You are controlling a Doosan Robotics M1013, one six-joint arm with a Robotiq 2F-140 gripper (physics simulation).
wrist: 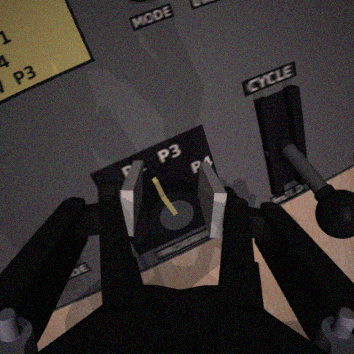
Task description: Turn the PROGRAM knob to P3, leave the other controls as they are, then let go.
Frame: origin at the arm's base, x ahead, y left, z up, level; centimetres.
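Seen in the pictures: gripper, fingertip midpoint: [170,177].
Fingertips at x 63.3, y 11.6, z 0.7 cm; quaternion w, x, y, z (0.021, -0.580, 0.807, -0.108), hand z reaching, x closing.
Observation:
Pixels of each thing's top centre, then the offset from my fingertips to it. "*": a spot on its surface instead. Level surfaces: height alone.
- PROGRAM knob at its top centre: [177,216] dx -2.8, dy +0.5, dz +2.0 cm
- yellow pointer line at a spot on its surface: [163,194] * dx -0.7, dy +1.0, dz +2.2 cm
- dark dial plate at a spot on its surface: [108,179] * dx +1.4, dy +4.9, dz +0.0 cm
- P3 label at a spot on its surface: [170,152] * dx +2.0, dy -0.6, dz +0.0 cm
- CYCLE lever at its top centre: [325,173] dx -2.9, dy -11.6, dz +3.9 cm
- CYCLE label at a spot on its surface: [270,78] * dx +5.7, dy -10.6, dz +0.7 cm
- MODE label at its top centre: [151,15] dx +11.7, dy -1.8, dz +3.5 cm
- yellow note at a spot on its surface: [42,35] * dx +12.2, dy +5.6, dz +3.9 cm
- Wooden surface at its surface level: dz -10.2 cm
The PROGRAM knob [184,218] is dark with a grey round cap and a yellow pointer line [163,194]. The line runs up and left from the cap, nearly square to the upper edge of the dark dial plate [108,179]. In this slanted view its end appears between the partly hidden P2 label and the P3 label [170,152]. The P4 label [201,165] is partly covered by the right finger. My gripper [170,177] is open, with one finger on each side of the knob and visible gaps between them. It holds nothing.
The CYCLE lever [310,169] with a black ball end stands close to the right of my gripper. The CYCLE label [270,78] and MODE label [151,17] are higher on the grey panel. A yellow note [42,35] is at upper left. Wooden surface [330,250] shows below the panel.

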